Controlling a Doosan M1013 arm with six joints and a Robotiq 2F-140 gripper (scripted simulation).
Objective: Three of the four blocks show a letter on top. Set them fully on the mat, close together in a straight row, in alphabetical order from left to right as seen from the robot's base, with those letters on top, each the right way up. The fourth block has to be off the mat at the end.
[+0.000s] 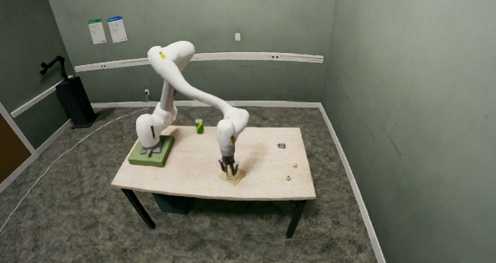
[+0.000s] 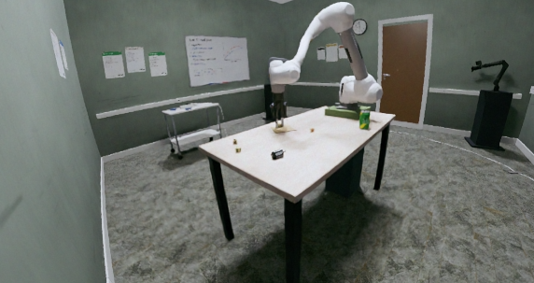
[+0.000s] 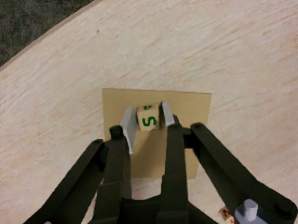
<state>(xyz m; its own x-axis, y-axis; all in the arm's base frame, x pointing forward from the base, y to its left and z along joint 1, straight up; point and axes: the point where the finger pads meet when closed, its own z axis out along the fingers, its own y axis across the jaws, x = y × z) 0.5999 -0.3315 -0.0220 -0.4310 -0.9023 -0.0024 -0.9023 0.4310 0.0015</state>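
My hand is 4 cm to the right of the tan mat, 4 cm above it and 2 cm short of it. The rest, counted from my hand: black object (41 cm ahead, 26 cm to the left, 2 cm below); can (54 cm to the left, 22 cm behind, 2 cm above).
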